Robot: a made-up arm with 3 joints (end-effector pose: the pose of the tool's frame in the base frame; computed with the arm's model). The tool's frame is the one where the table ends.
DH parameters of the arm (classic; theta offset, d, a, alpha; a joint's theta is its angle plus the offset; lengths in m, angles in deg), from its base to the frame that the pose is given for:
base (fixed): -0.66 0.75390 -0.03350 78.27
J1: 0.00 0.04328 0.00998 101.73
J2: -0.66 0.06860 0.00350 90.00
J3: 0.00 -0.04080 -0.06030 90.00
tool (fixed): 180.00 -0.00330 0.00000 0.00
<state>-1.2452 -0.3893 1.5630</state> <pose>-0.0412 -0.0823 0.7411 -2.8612 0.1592 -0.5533</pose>
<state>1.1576 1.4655 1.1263</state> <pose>-0.0371 -0.0264 0.7236 0.0882 -1.5360 2.2292</pose>
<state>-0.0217 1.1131 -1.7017</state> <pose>-0.0570 -0.0731 0.6352 -1.6393 1.0441 1.4690</pose>
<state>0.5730 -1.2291 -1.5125</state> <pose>0.0773 -0.0438 0.6801 1.6068 0.6961 -0.9291</pose>
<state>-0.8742 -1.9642 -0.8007</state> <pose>-0.0830 -0.0598 0.6426 0.0377 1.4297 -1.4836</pose>
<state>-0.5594 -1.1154 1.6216</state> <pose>0.0008 -0.0618 0.7311 -1.9259 -0.5852 -1.0443</pose>
